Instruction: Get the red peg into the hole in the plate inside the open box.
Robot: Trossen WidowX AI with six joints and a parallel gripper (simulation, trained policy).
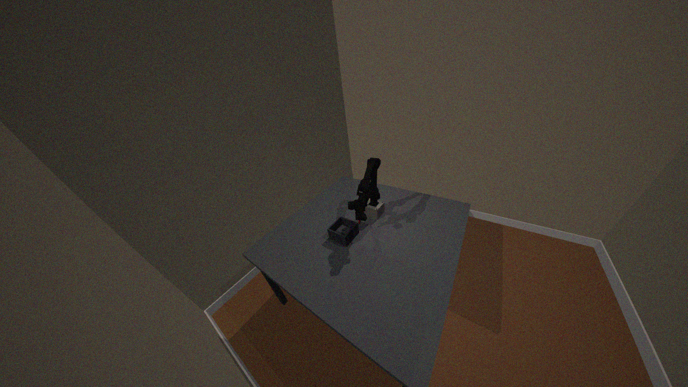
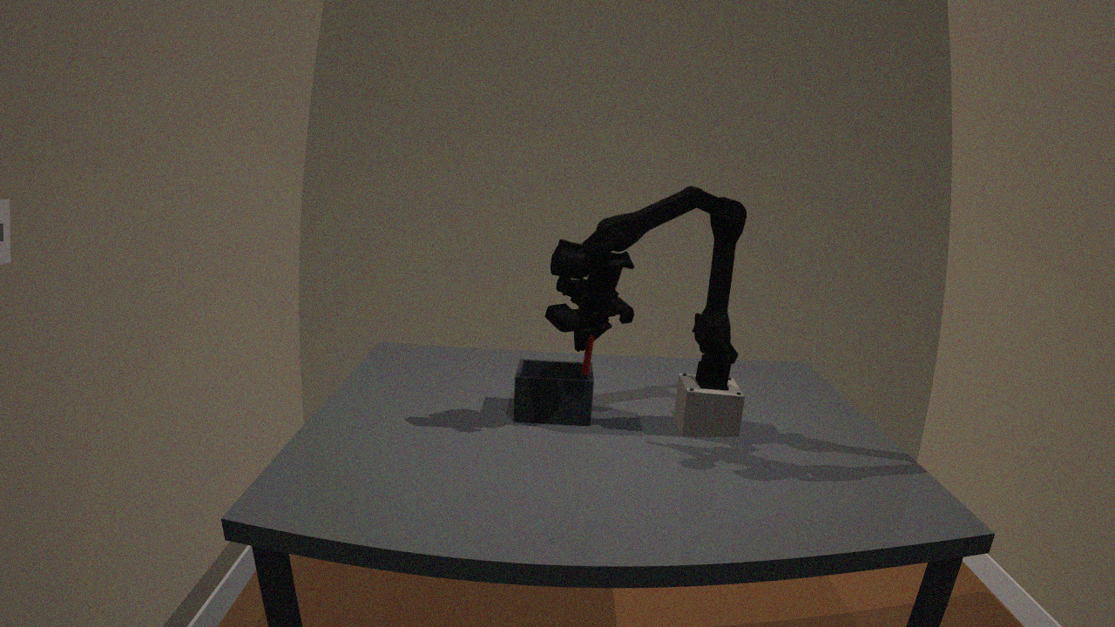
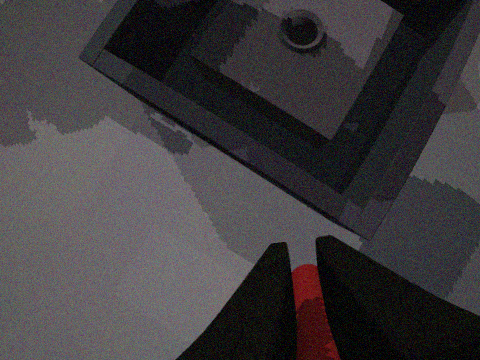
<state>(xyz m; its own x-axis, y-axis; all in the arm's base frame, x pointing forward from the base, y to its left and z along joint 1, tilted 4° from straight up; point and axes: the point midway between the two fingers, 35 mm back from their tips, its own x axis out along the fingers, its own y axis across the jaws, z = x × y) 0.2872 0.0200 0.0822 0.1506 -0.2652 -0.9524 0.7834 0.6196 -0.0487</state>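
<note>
Now: the red peg 20 mm to the left of my gripper tip and 20 mm behind it. From my gripper tip the other things lie so: light plate 120 mm below, 100 mm to the right, 40 mm ahead; dark box 140 mm below, 100 mm to the right, 40 mm ahead.
</note>
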